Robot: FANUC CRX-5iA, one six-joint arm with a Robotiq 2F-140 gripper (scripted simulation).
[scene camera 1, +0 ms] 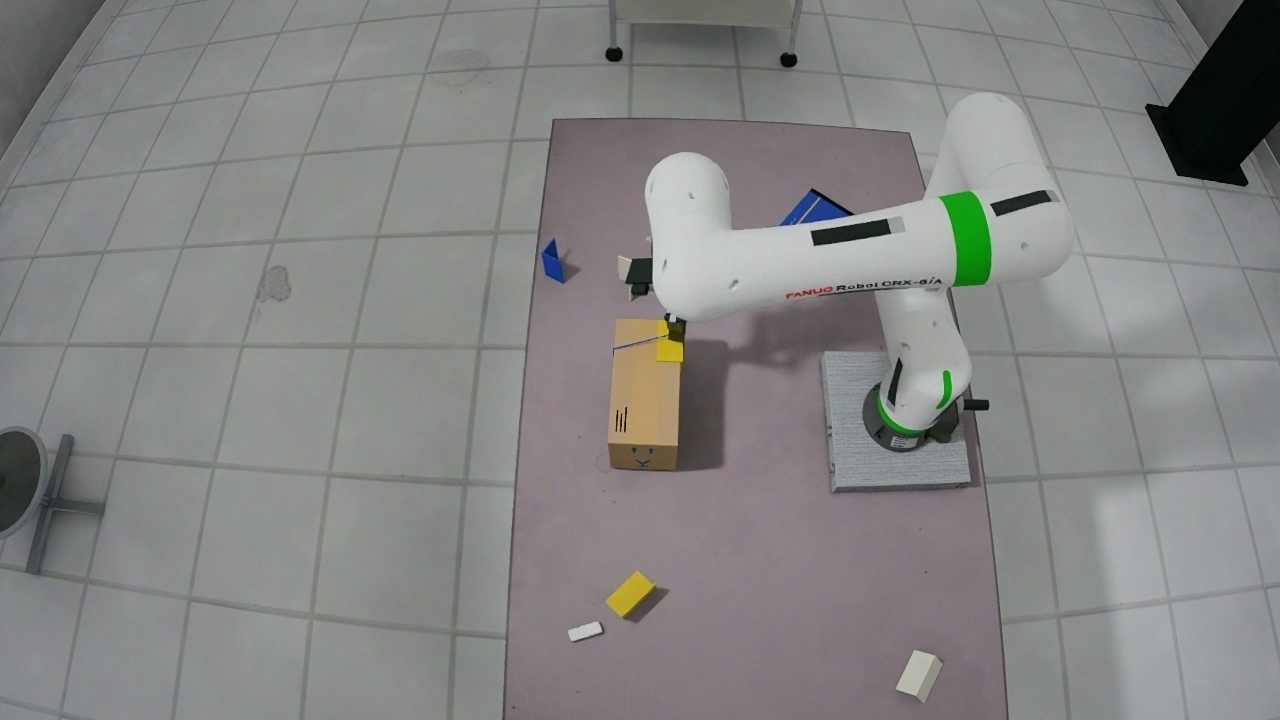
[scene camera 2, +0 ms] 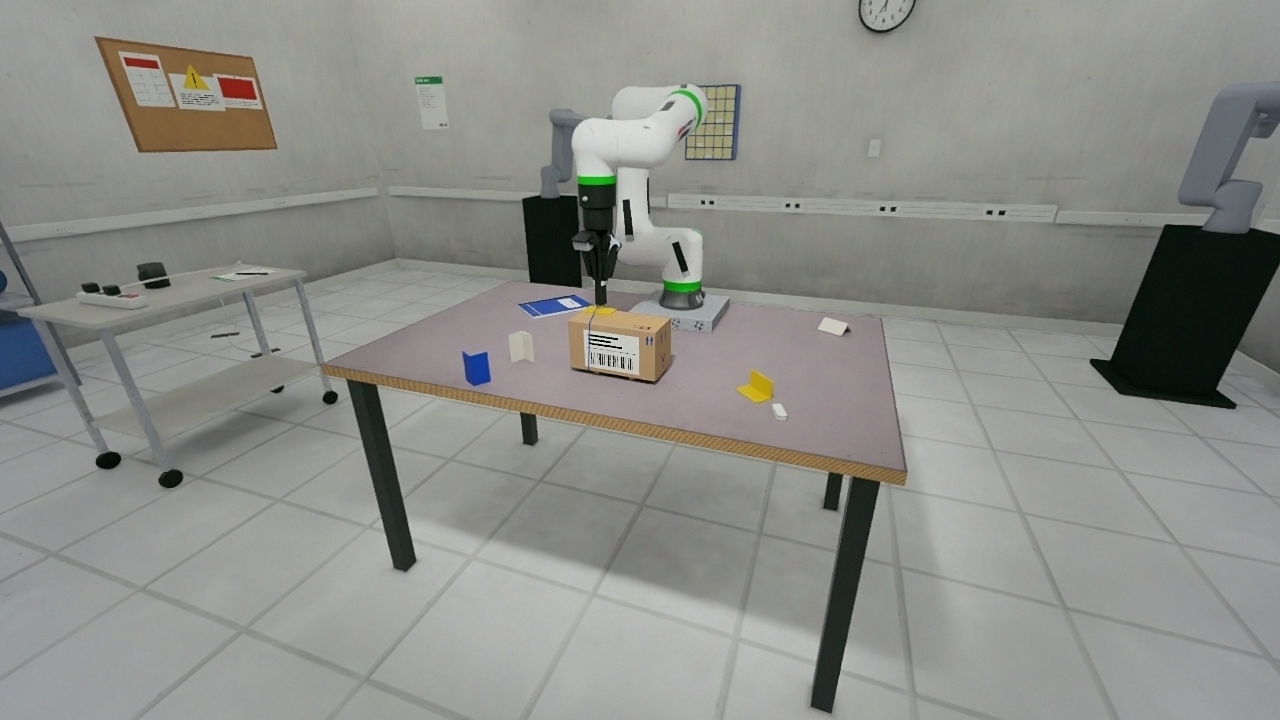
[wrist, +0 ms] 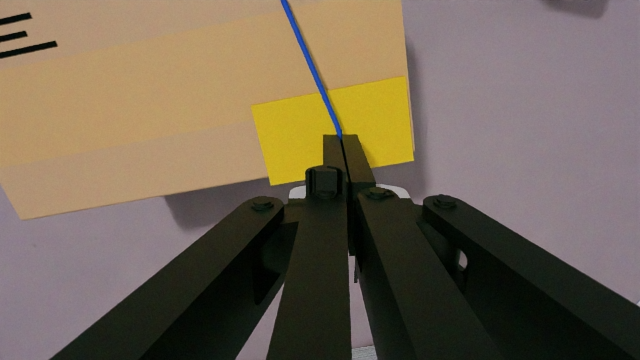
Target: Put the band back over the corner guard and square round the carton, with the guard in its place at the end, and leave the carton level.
I see my gripper point(scene camera 2: 601, 304) and a brown carton point(scene camera 1: 644, 408).
The brown carton also shows in scene camera 2 point(scene camera 2: 633, 345) and in the wrist view point(wrist: 109, 109). My gripper shows as well in the wrist view point(wrist: 339, 160).
